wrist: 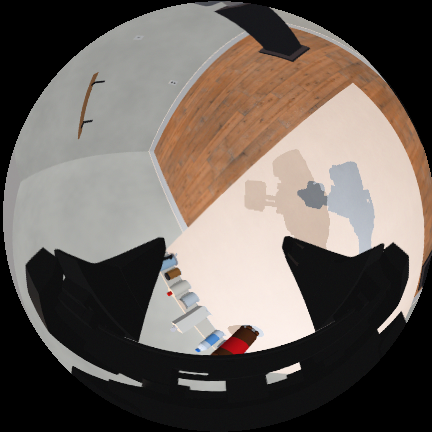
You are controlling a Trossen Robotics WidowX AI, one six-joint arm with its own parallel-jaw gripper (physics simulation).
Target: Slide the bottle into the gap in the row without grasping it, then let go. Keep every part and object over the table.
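Places are measured from the arm's base along level axes (x ahead, y left, z up), in metres.
Pixels of known places: gripper, fingertip midpoint: (225, 243).
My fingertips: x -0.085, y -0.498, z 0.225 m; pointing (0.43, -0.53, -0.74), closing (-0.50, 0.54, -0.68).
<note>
Ahead of a thing's pixels: the offset from my fingertips to its top centre. Level surfaces: height alone.
A large brown bottle with a red label @[dx +0.493, dy +0.397, dz +0.013 m] (236, 343) stands at the bottom centre of the wrist view, partly hidden by the gripper body. Beside it, to its left, is a smaller clear bottle with a blue label @[dx +0.798, dy +0.427, dz -0.071 m] (212, 340). A white carton @[dx +0.771, dy +0.213, dz -0.032 m] (191, 320) stands farther along the row, with a space between it and the blue-labelled bottle. My gripper (225, 243) is wide open, with nothing between its fingers. Its fingers are apart from the brown bottle. Whether the brown bottle touches the blue-labelled one is hard to tell.
Beyond the carton the row continues with a pale blue can @[dx +0.758, dy +0.107, dz -0.187 m] (189, 300), a whitish cylinder @[dx +0.751, dy +0.016, dz -0.147 m] (180, 287), a brown jar @[dx +0.748, dy -0.079, dz -0.197 m] (173, 274) and a blue container @[dx +0.709, dy -0.155, dz -0.003 m] (170, 262) beside the left finger. The pale table @[dz -0.287 m] (235, 280) carries arm shadows at right; its far edge borders the wooden floor (225, 120).
</note>
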